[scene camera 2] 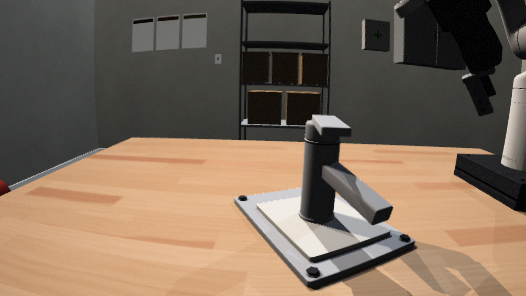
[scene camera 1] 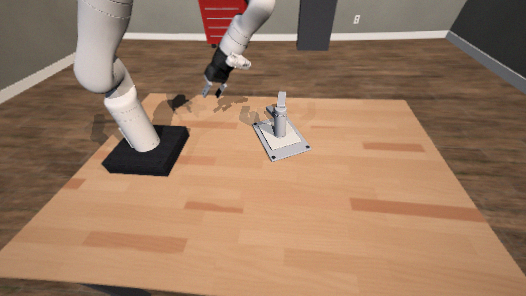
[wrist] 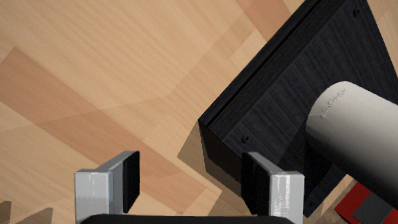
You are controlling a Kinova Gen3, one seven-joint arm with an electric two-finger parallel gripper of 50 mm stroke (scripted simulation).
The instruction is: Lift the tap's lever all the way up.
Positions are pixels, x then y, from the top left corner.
my gripper: scene camera 2; scene camera 1 210,96; wrist
same spot on my gripper: [wrist: 115,184] = [scene camera 2: 470,86]
